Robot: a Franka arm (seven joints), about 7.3 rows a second.
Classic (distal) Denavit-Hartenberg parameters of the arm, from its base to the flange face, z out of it. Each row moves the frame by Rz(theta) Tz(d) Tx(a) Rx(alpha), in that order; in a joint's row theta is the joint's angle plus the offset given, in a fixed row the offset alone. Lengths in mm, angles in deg.
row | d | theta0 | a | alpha
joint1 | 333 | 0 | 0 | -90
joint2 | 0 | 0 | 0 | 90
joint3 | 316 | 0 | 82.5 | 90
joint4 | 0 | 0 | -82.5 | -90
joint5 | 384 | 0 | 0 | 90
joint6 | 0 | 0 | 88 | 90
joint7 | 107 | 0 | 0 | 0
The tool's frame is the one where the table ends.
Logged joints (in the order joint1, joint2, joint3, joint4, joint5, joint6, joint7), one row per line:
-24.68, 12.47, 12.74, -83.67, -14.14, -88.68, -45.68
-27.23, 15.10, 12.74, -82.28, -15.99, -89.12, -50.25
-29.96, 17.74, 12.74, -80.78, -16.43, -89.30, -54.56
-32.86, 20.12, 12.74, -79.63, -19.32, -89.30, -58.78
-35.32, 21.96, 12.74, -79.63, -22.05, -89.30, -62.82
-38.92, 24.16, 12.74, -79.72, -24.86, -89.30, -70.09
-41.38, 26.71, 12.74, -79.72, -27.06, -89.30, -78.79
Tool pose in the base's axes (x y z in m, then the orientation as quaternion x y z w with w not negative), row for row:
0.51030, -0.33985, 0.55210, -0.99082, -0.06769, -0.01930, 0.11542
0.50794, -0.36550, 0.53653, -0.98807, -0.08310, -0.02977, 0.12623
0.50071, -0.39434, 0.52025, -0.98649, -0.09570, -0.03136, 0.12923
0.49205, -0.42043, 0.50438, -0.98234, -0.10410, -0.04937, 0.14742
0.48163, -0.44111, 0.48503, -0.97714, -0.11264, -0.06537, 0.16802
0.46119, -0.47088, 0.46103, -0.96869, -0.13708, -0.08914, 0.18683
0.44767, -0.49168, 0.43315, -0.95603, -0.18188, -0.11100, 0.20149
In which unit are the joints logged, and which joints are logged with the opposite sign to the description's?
The joints are logged in degrees. Opposite sign: joint3, joint5, joint6.
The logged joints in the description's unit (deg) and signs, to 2 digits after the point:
-24.68, 12.47, -12.74, -83.67, 14.14, 88.68, -45.68
-27.23, 15.10, -12.74, -82.28, 15.99, 89.12, -50.25
-29.96, 17.74, -12.74, -80.78, 16.43, 89.30, -54.56
-32.86, 20.12, -12.74, -79.63, 19.32, 89.30, -58.78
-35.32, 21.96, -12.74, -79.63, 22.05, 89.30, -62.82
-38.92, 24.16, -12.74, -79.72, 24.86, 89.30, -70.09
-41.38, 26.71, -12.74, -79.72, 27.06, 89.30, -78.79

